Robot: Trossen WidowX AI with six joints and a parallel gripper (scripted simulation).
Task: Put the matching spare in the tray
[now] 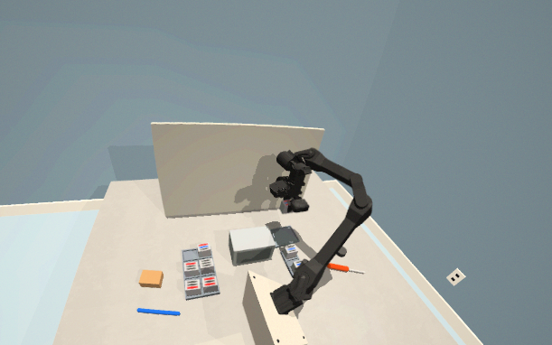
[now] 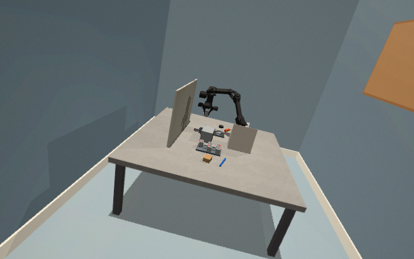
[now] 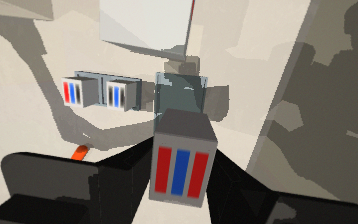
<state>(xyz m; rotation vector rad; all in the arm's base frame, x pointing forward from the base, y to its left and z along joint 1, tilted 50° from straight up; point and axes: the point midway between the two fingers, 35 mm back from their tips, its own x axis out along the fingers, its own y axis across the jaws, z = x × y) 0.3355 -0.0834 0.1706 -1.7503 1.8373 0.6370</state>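
Right now the flat grey tray is 17 cm below my gripper tip, 2 cm to the right of it and 1 cm behind it. Round my gripper tip: grey mounted unit: 17 cm to the left, 12 cm below, 5 cm behind; tall beige panel: 20 cm ahead, 14 cm to the left, 5 cm above; grey spare block: 2 cm above.
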